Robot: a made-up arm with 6 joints. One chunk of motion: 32 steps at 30 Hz.
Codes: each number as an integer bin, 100 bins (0 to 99) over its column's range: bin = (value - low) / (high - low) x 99, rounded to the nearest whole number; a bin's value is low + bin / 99 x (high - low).
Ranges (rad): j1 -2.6..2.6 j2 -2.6..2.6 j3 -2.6..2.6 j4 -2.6..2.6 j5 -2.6..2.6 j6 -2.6..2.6
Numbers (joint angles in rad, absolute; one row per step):
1: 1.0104 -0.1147 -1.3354 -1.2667 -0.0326 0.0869
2: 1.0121 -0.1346 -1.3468 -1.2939 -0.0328 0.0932
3: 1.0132 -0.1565 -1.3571 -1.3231 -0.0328 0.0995
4: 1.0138 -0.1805 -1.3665 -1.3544 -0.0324 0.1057
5: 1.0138 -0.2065 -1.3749 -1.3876 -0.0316 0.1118
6: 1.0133 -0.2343 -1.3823 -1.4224 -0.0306 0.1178
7: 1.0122 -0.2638 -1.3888 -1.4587 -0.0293 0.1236
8: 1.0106 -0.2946 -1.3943 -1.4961 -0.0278 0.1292
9: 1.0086 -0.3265 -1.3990 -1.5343 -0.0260 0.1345
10: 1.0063 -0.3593 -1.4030 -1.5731 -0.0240 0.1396
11: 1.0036 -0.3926 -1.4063 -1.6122 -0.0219 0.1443
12: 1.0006 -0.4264 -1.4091 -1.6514 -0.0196 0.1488
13: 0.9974 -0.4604 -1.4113 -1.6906 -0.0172 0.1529
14: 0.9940 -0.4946 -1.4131 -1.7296 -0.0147 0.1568
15: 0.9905 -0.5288 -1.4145 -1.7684 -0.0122 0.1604
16: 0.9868 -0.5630 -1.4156 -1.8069 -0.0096 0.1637
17: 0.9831 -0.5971 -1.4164 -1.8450 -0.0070 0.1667
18: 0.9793 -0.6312 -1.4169 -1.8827 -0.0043 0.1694
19: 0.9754 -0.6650 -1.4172 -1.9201 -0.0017 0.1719
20: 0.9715 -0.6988 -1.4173 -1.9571 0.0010 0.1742
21: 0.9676 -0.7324 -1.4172 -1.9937 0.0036 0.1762
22: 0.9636 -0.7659 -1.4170 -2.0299 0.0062 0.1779
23: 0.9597 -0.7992 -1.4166 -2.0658 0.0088 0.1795
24: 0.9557 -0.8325 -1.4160 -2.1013 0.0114 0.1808
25: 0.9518 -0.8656 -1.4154 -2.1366 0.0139 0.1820
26: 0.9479 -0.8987 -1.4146 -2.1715 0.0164 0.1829
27: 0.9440 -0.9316 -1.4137 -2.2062 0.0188 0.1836
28: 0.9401 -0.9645 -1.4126 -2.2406 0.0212 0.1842
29: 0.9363 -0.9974 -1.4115 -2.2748 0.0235 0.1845
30: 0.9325 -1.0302 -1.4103 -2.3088 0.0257 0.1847
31: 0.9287 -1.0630 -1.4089 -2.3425 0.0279 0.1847
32: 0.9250 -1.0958 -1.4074 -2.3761 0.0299 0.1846
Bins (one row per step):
1: 69 47 24 25 49 51
2: 69 47 24 25 49 51
3: 69 47 24 24 49 51
4: 69 46 23 24 49 52
5: 69 46 23 23 49 52
6: 69 45 23 22 49 52
7: 69 44 23 22 49 52
8: 69 44 23 21 49 52
9: 69 43 23 20 49 52
10: 69 43 23 20 49 52
11: 69 42 23 19 49 52
12: 69 41 23 18 49 52
13: 68 41 23 17 49 52
14: 68 40 23 17 49 52
15: 68 39 23 16 49 53
16: 68 39 23 15 49 53
17: 68 38 23 14 49 53
18: 68 37 23 14 49 53
19: 68 37 23 13 49 53
20: 68 36 23 12 50 53
21: 68 36 23 12 50 53
22: 68 35 23 11 50 53
23: 68 34 23 10 50 53
24: 68 34 23 9 50 53
25: 68 33 23 9 50 53
26: 68 32 23 8 50 53
27: 67 32 23 7 50 53
28: 67 31 23 7 50 53
29: 67 31 23 6 50 53
30: 67 30 23 6 50 53
31: 67 29 23 5 50 53
32: 67 29 23 4 50 53

